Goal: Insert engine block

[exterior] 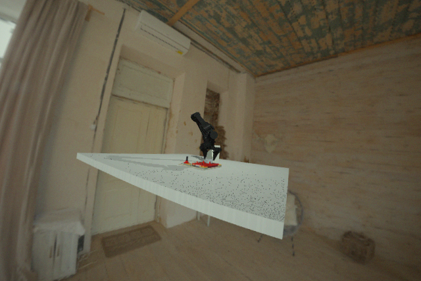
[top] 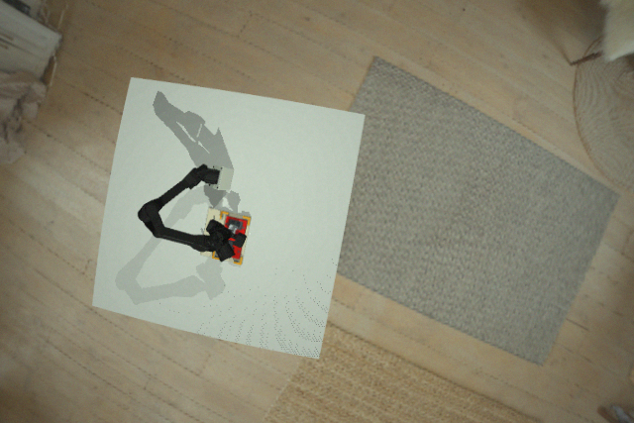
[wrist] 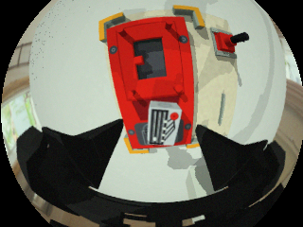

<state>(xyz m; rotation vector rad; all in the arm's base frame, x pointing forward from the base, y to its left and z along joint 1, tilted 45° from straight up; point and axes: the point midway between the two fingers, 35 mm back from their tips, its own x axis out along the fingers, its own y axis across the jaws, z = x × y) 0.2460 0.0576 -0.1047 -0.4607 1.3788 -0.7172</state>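
My gripper tip is 1 cm above the grey engine block.
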